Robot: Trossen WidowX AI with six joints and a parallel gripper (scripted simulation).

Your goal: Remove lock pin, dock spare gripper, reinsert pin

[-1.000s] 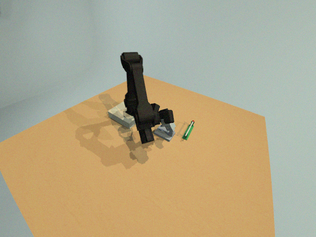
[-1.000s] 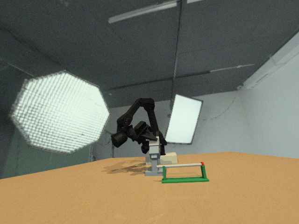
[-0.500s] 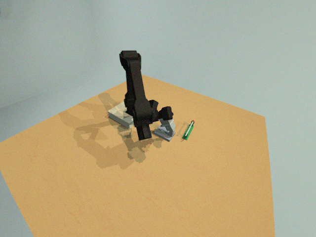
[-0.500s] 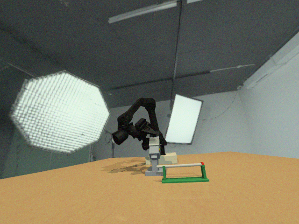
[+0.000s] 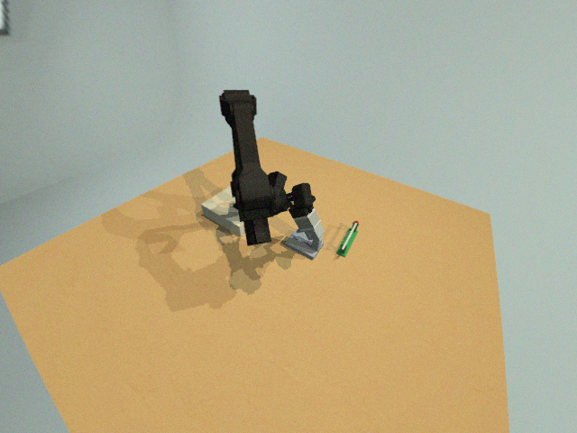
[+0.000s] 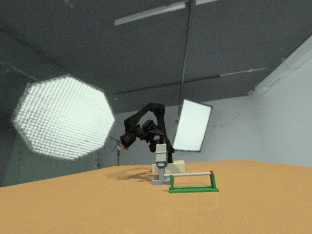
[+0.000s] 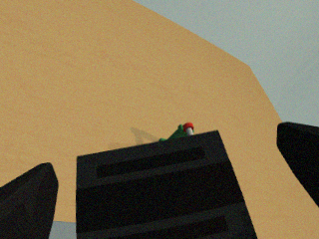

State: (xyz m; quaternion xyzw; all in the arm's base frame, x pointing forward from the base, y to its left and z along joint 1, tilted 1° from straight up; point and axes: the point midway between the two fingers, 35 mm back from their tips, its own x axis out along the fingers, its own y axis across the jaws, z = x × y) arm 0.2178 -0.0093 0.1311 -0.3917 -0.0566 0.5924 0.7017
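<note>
My gripper tip is now 5 cm above the spare gripper, 3 cm short of it and 2 cm to the left of it. Round my gripper tip: green rack 15 cm ahead, 14 cm below, 9 cm to the left; then grey mount 11 cm below, 5 cm ahead, 1 cm to the right.
</note>
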